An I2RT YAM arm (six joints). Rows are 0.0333 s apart.
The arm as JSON. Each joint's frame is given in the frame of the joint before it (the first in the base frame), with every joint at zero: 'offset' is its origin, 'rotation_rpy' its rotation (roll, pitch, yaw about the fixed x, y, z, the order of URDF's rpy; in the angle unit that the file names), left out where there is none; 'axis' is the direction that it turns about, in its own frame. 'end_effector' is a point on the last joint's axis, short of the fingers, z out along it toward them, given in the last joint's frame.
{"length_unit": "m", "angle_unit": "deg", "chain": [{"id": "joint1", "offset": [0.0, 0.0, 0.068], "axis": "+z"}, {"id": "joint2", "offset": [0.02, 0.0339, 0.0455], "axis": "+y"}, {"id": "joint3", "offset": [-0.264, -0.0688, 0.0], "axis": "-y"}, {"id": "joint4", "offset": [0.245, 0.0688, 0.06], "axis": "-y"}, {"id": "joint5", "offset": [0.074, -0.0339, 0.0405], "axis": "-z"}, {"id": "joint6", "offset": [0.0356, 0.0, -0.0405], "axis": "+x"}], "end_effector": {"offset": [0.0, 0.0, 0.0], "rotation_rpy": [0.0, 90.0, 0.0]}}
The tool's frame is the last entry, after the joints.
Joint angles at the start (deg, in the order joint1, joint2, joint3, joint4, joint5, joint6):
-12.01 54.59 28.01 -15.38 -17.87 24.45
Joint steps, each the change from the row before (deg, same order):
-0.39 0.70 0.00 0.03 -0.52 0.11
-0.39 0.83 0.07 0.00 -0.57 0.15
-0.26 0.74 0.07 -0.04 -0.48 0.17
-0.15 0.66 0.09 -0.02 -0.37 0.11
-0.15 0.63 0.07 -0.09 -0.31 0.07
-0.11 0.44 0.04 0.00 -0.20 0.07
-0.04 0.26 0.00 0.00 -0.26 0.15
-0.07 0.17 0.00 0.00 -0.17 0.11
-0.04 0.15 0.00 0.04 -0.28 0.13
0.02 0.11 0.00 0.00 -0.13 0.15
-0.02 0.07 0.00 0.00 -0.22 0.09
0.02 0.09 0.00 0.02 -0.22 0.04
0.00 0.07 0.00 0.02 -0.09 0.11
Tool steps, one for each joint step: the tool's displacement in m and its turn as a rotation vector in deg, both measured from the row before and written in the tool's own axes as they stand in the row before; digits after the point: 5 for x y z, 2 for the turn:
0.00003 -0.00180 0.00174 0.02 0.60 0.57
-0.00017 -0.00179 0.00197 0.01 0.70 0.65
-0.00002 -0.00139 0.00181 -0.01 0.68 0.57
-0.00009 -0.00095 0.00163 -0.02 0.58 0.41
0.00009 -0.00107 0.00158 0.06 0.61 0.39
-0.00002 -0.00075 0.00111 0.04 0.37 0.28
0.00017 -0.00037 0.00073 -0.11 0.31 0.27
0.00004 -0.00037 0.00043 -0.05 0.18 0.22
0.00004 -0.00016 0.00040 -0.19 0.19 0.20
0.00013 -0.00004 0.00035 -0.08 0.16 0.18
0.00007 -0.00004 0.00018 -0.16 0.14 0.13
0.00011 0.00006 0.00029 -0.18 0.17 0.05
0.00003 -0.00004 0.00021 -0.06 0.08 0.13

